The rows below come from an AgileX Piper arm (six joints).
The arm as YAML. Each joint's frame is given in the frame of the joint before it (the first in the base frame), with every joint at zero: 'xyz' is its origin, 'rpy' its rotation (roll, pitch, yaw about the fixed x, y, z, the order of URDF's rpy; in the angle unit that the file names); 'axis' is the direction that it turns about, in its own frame. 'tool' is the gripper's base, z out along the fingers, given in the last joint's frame.
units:
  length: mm
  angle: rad
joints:
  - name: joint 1
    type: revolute
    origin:
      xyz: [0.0, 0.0, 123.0]
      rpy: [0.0, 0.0, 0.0]
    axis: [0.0, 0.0, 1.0]
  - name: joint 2
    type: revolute
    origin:
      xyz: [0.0, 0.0, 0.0]
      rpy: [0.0, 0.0, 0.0]
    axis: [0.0, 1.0, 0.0]
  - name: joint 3
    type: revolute
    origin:
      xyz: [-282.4, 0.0, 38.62]
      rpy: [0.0, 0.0, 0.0]
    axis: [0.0, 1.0, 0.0]
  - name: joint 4
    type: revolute
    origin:
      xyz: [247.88, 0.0, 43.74]
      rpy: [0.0, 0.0, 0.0]
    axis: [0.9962, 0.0, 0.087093]
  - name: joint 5
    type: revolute
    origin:
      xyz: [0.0, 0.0, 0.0]
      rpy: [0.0, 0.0, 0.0]
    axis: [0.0, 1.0, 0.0]
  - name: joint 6
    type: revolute
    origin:
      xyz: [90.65, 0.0, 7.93]
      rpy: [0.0, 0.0, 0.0]
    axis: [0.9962, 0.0, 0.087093]
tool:
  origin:
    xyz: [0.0, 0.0, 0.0]
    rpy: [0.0, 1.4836, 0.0]
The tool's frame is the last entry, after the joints.
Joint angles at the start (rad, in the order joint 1, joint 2, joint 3, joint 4, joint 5, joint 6):
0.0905 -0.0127 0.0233 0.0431 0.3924 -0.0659
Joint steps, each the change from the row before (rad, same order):
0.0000 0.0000 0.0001 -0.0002 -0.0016 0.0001
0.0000 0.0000 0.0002 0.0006 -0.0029 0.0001
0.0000 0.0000 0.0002 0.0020 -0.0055 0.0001
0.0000 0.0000 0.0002 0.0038 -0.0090 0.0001
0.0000 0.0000 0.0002 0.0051 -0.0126 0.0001
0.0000 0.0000 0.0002 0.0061 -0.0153 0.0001
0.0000 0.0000 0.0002 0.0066 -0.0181 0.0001
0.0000 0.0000 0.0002 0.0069 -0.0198 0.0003
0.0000 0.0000 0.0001 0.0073 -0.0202 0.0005
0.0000 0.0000 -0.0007 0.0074 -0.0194 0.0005
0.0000 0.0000 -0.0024 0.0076 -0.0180 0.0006
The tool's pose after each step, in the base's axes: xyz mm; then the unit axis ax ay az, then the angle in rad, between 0 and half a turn. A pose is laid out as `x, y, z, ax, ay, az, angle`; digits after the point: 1 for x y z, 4 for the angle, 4 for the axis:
51.7, 6.2, 171.0, -0.0642, 0.9974, 0.0315, 1.8861
51.7, 6.2, 171.2, -0.0639, 0.9974, 0.0319, 1.8834
51.9, 6.3, 171.6, -0.0631, 0.9975, 0.0331, 1.8782
52.1, 6.4, 172.3, -0.0616, 0.9975, 0.0352, 1.8695
52.4, 6.5, 173.4, -0.0596, 0.9975, 0.0380, 1.8573
52.8, 6.7, 174.7, -0.0571, 0.9975, 0.0414, 1.8424
53.2, 6.8, 176.2, -0.0544, 0.9975, 0.0452, 1.8248
53.7, 6.9, 177.9, -0.0512, 0.9975, 0.0492, 1.8055
54.1, 7.0, 179.7, -0.0477, 0.9974, 0.0534, 1.7858
54.4, 7.1, 181.6, -0.0440, 0.9974, 0.0578, 1.7661
54.6, 7.1, 184.1, -0.0402, 0.9972, 0.0625, 1.7462

